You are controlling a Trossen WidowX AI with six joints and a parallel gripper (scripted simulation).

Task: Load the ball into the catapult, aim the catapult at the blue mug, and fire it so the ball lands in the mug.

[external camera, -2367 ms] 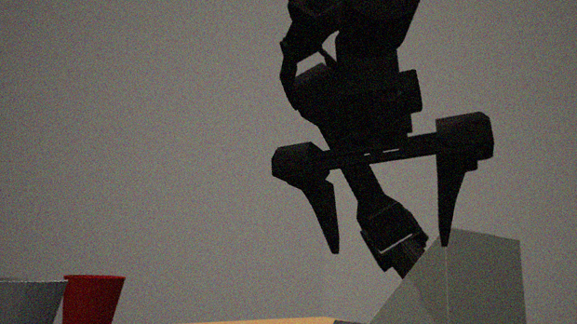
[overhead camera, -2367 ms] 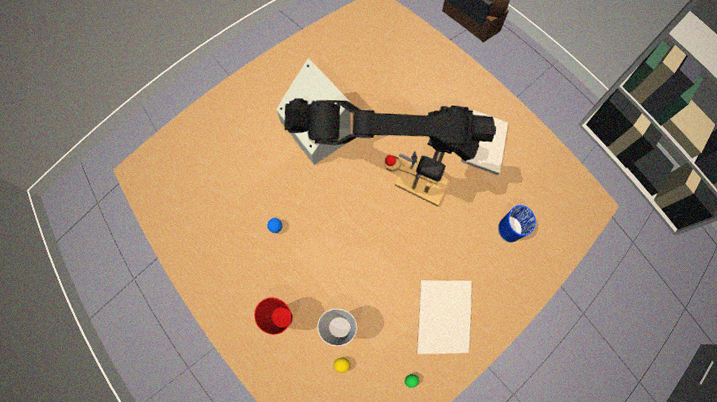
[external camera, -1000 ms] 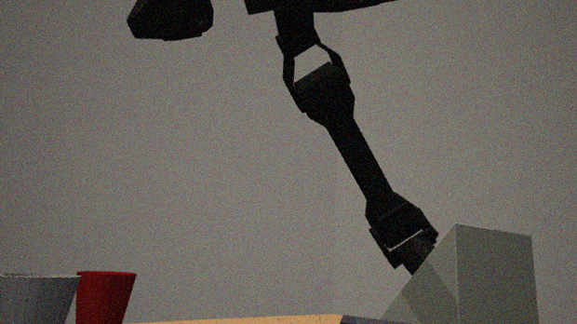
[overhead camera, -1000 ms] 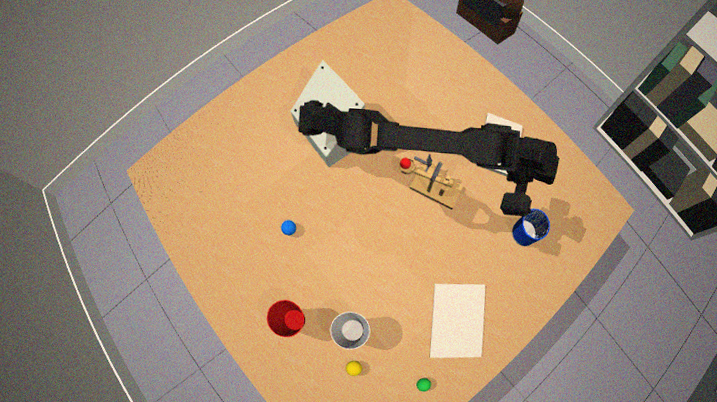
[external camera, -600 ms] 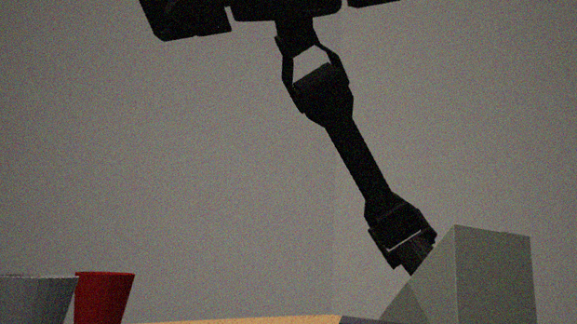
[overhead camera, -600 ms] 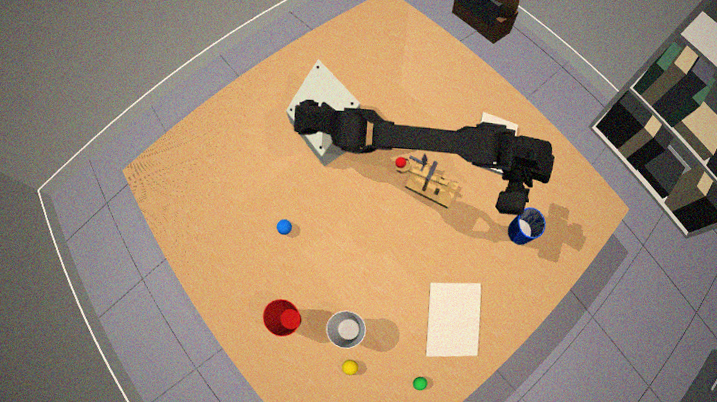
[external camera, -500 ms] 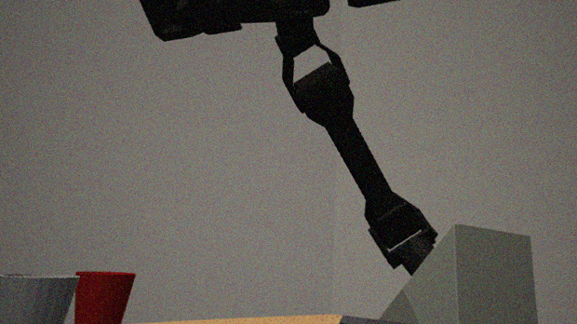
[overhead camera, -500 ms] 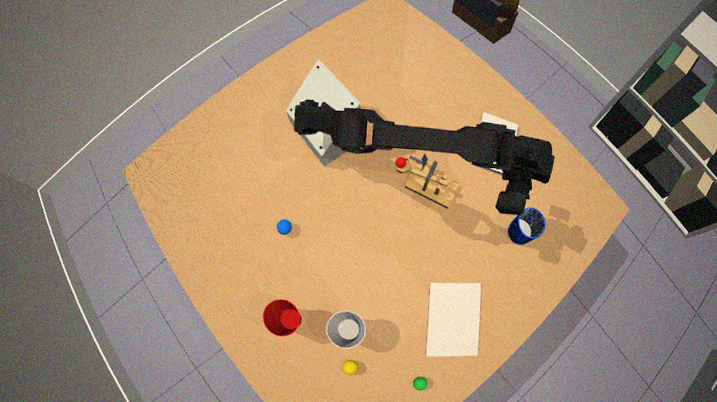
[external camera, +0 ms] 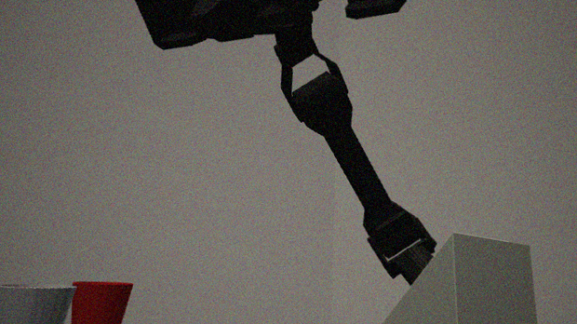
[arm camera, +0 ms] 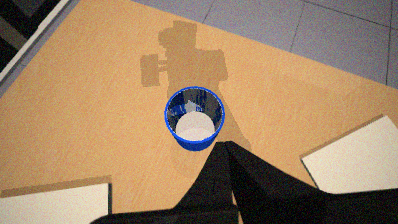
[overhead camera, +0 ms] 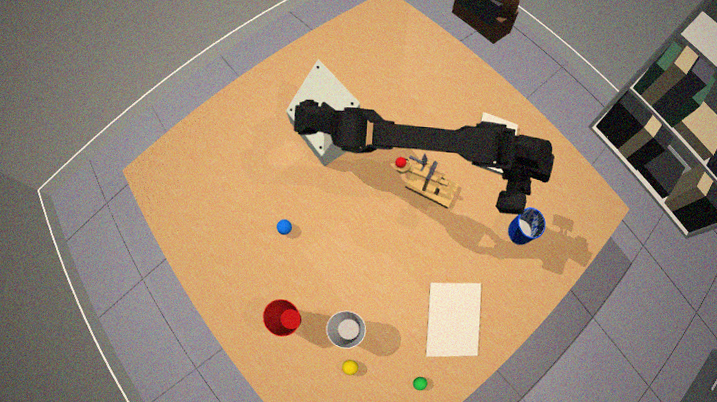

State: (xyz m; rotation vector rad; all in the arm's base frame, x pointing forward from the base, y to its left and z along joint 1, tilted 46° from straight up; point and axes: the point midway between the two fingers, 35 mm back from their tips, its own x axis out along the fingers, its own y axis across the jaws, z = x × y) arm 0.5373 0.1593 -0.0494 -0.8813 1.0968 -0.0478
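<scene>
The dark grey lever lies 29 cm behind my gripper tip, 22 cm below it and 3 cm to the right of it. Round my gripper tip: blue mug 25 cm below, 7 cm ahead, 4 cm to the left; wooden catapult 26 cm behind, 22 cm below, 5 cm to the right; red ball 32 cm behind, 21 cm below, 8 cm to the right.
</scene>
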